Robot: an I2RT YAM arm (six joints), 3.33 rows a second.
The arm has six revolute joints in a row. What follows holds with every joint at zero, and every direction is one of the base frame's. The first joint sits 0.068 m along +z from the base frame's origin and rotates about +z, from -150 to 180 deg. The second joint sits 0.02 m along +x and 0.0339 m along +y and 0.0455 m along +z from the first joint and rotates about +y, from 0 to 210 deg. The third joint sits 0.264 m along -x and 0.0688 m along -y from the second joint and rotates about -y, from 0 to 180 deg. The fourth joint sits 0.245 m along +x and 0.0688 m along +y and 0.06 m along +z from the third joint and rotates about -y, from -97 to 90 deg. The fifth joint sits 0.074 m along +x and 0.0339 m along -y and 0.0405 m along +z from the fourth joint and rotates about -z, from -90 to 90 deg. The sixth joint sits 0.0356 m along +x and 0.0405 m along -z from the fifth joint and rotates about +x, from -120 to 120 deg. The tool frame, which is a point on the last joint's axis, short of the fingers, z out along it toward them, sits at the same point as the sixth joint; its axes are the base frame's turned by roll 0, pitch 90 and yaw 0 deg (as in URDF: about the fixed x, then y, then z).
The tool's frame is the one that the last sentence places.
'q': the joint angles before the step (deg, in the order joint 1, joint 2, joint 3, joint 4, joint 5, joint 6). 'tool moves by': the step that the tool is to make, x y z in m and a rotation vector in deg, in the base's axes. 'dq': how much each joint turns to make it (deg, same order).
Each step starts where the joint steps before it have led.
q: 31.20 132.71 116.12 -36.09 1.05 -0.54
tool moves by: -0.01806 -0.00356 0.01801 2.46 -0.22 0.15
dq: 0.63 -5.51 -5.52 1.47 -1.26 1.60
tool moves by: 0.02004 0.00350 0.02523 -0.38 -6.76 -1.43
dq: -0.60 3.07 9.19 -0.50 3.43 -1.94
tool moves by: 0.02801 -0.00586 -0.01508 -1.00 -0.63 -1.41
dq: -2.05 6.45 7.63 -1.06 0.40 -1.28
